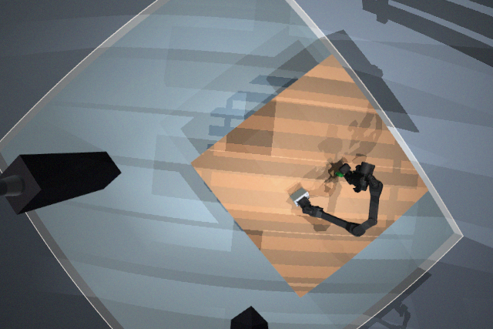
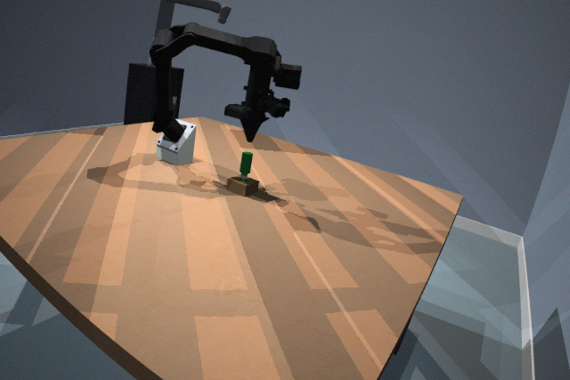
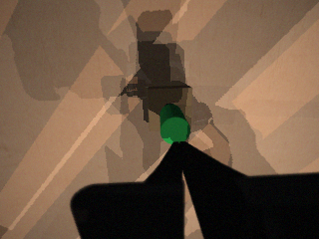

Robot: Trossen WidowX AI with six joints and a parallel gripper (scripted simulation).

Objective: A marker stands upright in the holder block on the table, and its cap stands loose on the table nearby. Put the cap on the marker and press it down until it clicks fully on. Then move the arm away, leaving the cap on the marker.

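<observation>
My gripper tip is 6 cm above the green cap. Round my gripper tip: holder block (12 cm below).
</observation>
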